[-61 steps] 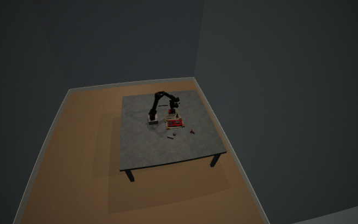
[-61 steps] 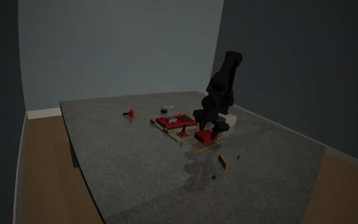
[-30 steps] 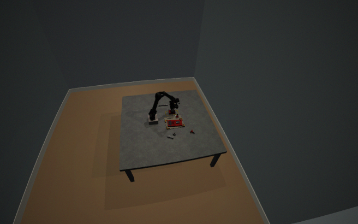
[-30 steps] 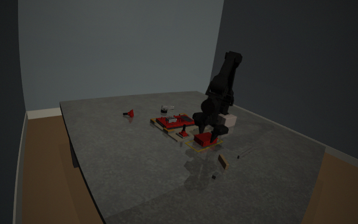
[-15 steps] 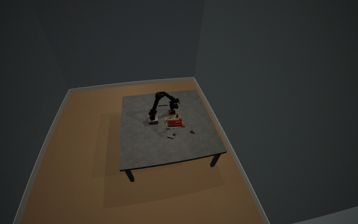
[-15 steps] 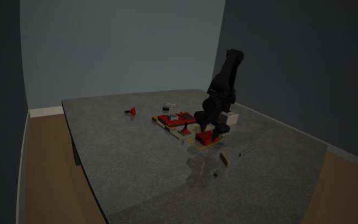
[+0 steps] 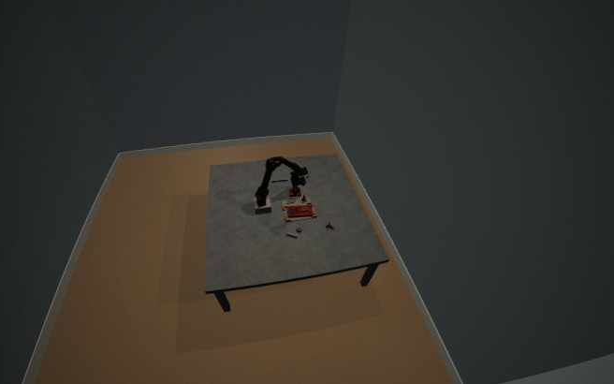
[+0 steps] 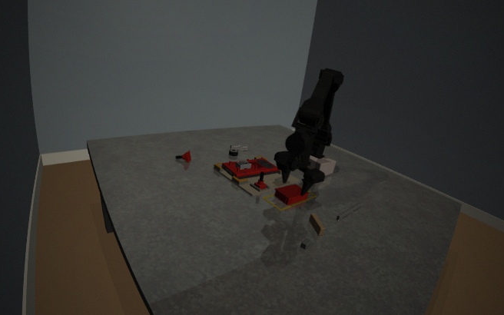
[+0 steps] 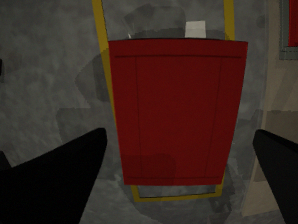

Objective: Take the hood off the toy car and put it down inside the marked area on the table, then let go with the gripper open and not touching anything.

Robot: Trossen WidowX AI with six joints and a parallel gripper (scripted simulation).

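Right now my gripper tip is 1 cm above the hood. The rest, counted from my gripper tip: tan block: 10 cm ahead, 15 cm to the left, 2 cm below; then thin dark rod: 6 cm behind, 20 cm to the left, 2 cm below.
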